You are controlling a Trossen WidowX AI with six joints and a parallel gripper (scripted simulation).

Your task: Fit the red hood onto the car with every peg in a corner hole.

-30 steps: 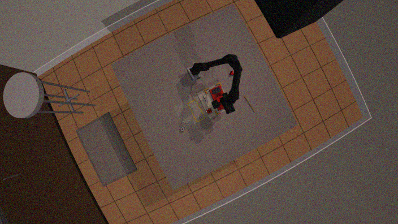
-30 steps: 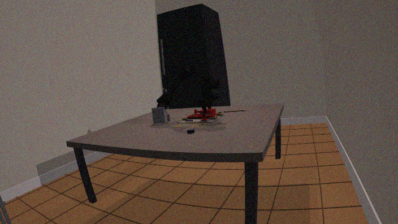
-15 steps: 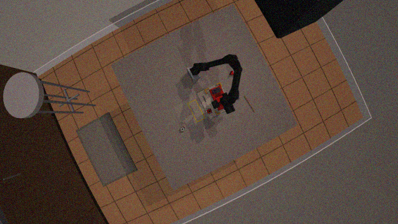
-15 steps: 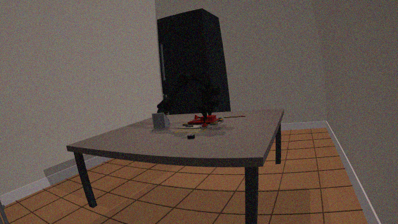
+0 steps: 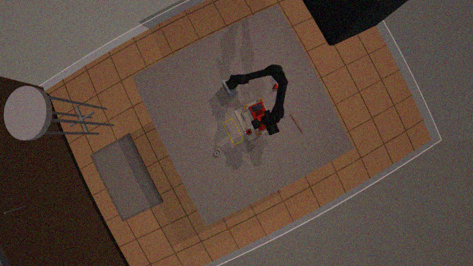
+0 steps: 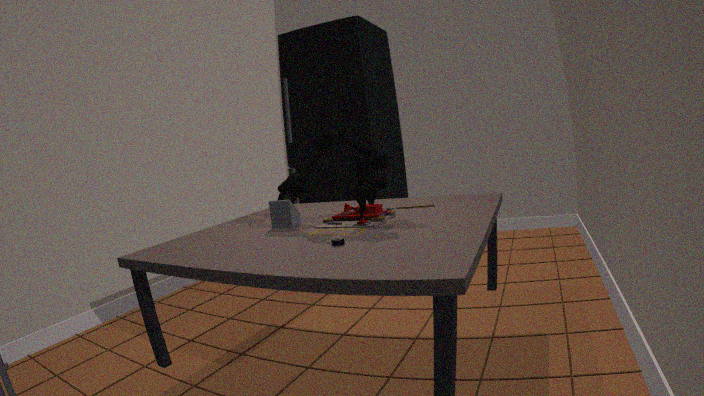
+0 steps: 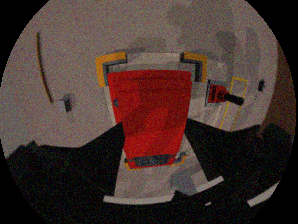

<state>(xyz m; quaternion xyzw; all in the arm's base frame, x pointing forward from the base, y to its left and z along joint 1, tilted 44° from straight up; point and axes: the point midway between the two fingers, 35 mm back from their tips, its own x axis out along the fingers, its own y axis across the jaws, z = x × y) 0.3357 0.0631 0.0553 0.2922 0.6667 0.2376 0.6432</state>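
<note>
Right now my gripper tip is 10 mm below the red hood. From my gripper tip the other things lie so: jig (30 mm behind, 30 mm to the right, 30 mm below); thin rod (140 mm ahead, 220 mm to the left, 40 mm below); dark tyre (40 mm ahead, 410 mm to the right, 30 mm below).
</note>
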